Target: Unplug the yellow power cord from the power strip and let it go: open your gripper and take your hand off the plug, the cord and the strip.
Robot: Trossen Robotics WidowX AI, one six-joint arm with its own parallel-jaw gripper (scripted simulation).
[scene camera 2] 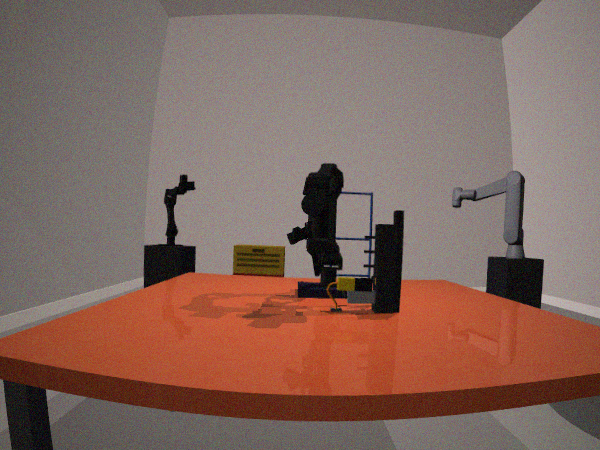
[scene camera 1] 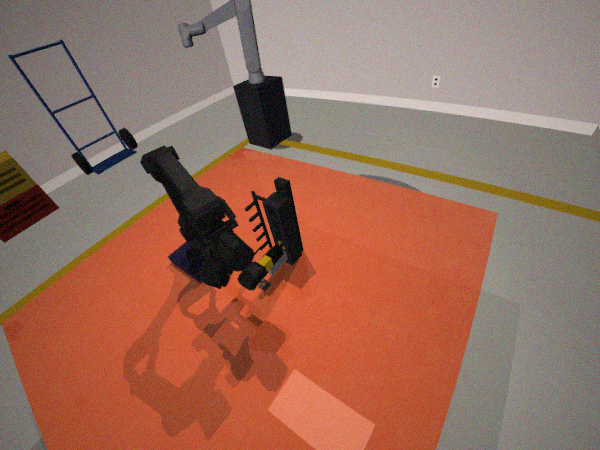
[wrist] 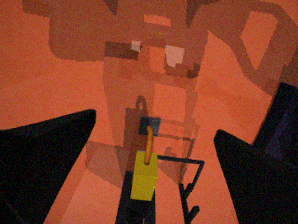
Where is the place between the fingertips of my gripper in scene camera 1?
242,281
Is my gripper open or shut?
Open.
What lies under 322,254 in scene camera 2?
My gripper.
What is my gripper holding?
Nothing.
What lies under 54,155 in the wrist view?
My gripper.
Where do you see a yellow plug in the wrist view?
145,177
